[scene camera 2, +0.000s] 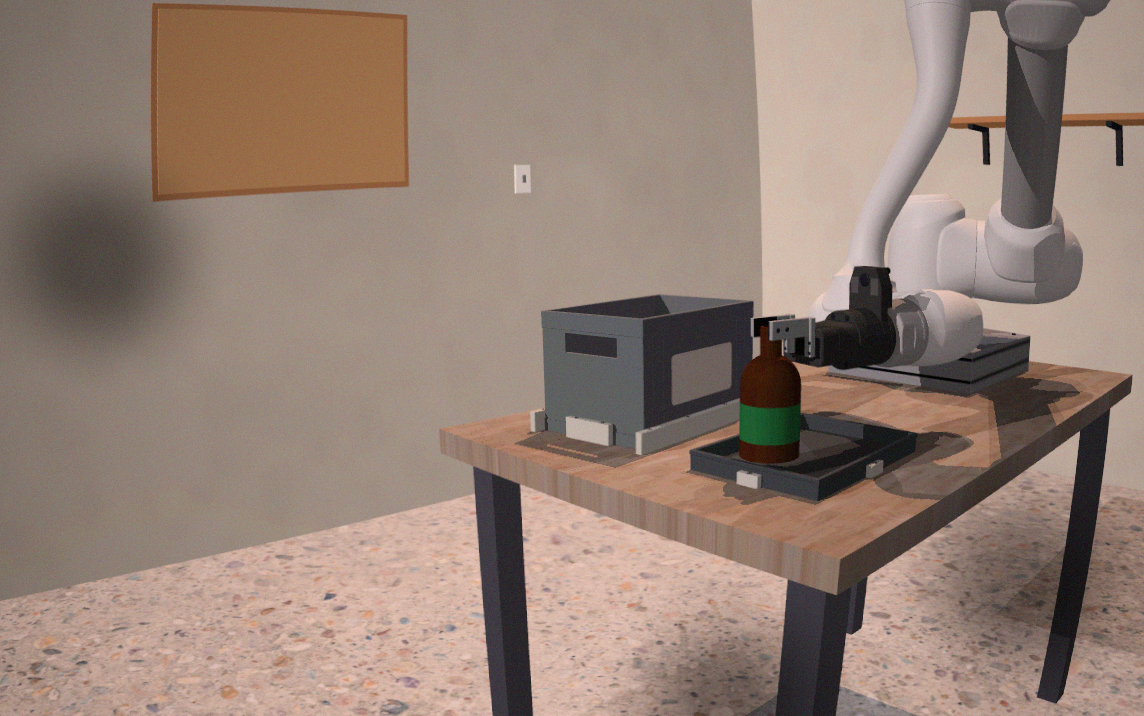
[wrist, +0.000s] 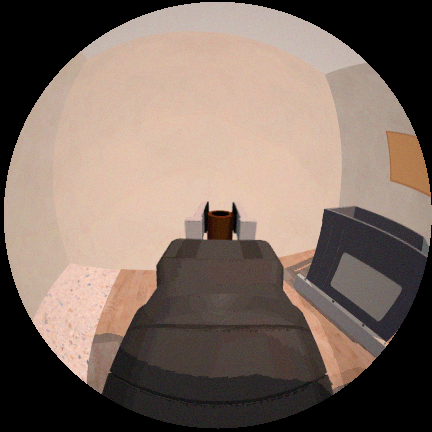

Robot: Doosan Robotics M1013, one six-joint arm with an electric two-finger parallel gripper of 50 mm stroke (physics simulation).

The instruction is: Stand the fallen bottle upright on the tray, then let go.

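Frame: origin at the arm's base, x right, y ahead, z up, level; centimetres.
Seen in the pictures: gripper, fingertip midpoint: (scene camera 2: pixel 761 329) (wrist: pixel 219 211).
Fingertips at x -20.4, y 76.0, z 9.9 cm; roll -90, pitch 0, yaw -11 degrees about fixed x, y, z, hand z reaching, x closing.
Pixels of each thing's top centre, then the offset from my fingertips to it. "spot": a spot on its surface instead.
- brown bottle, top centre: (wrist: pixel 219 212) (scene camera 2: pixel 771 326) dz +0.2, dx -0.3, dy -1.5 cm
- dark tray, surface spot: (scene camera 2: pixel 797 482) spot: dz -16.2, dx -7.8, dy +2.3 cm
- grey open crate, top centre: (scene camera 2: pixel 651 305) (wrist: pixel 390 224) dz -0.3, dx +29.9, dy -10.2 cm
- corner, surface spot: (scene camera 2: pixel 838 574) spot: dz -19.4, dx -22.3, dy +13.8 cm
The brown bottle (scene camera 2: pixel 769 384) with a green label is upright over the near left part of the dark tray (scene camera 2: pixel 797 482). Its base is close behind the top edge of the tray's near wall; whether it touches the tray floor cannot be told. My gripper (scene camera 2: pixel 767 326) (wrist: pixel 219 211) reaches in level from the side and is shut on the bottle's neck. In the wrist view the round mouth and neck of the bottle (wrist: pixel 220 230) show between the two finger pads. The tray does not show in the wrist view.
A grey open crate (scene camera 2: pixel 590 384) (wrist: pixel 345 240) stands left of the tray, with pale stop blocks (scene camera 2: pixel 588 430) along its foot. Small pale blocks (scene camera 2: pixel 748 479) sit against the tray's outer walls. The wooden table's near corner (scene camera 2: pixel 838 574) lies in front of the tray.
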